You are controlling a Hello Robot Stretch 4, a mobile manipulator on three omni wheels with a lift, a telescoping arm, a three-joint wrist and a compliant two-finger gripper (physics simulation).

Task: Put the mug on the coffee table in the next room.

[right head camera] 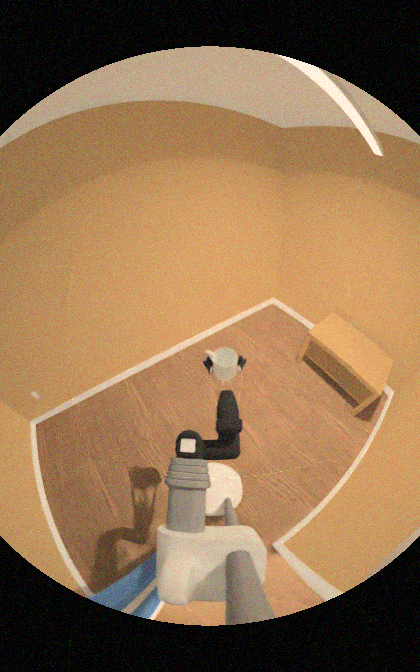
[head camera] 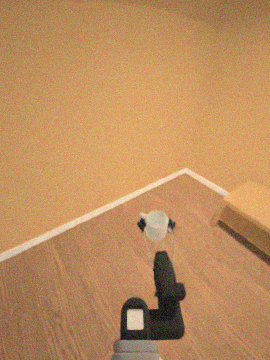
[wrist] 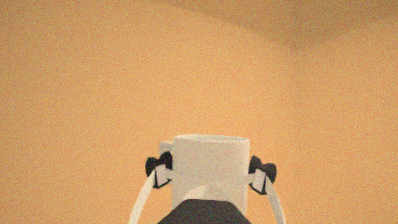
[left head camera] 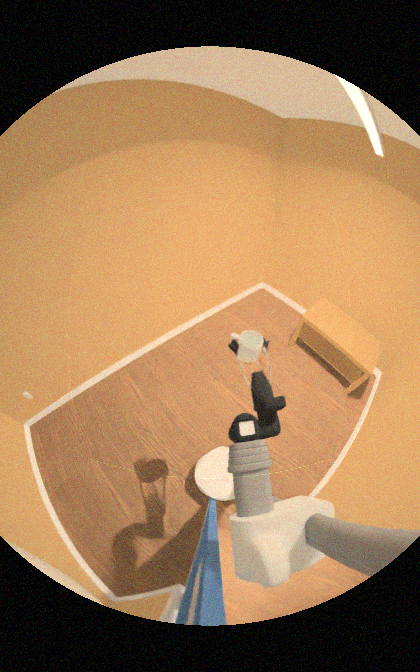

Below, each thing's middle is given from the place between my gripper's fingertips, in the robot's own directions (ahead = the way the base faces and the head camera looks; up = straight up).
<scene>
The white mug [right head camera: 224,359] lies 20 mm behind my hand and 10 mm to the left of it.
</scene>
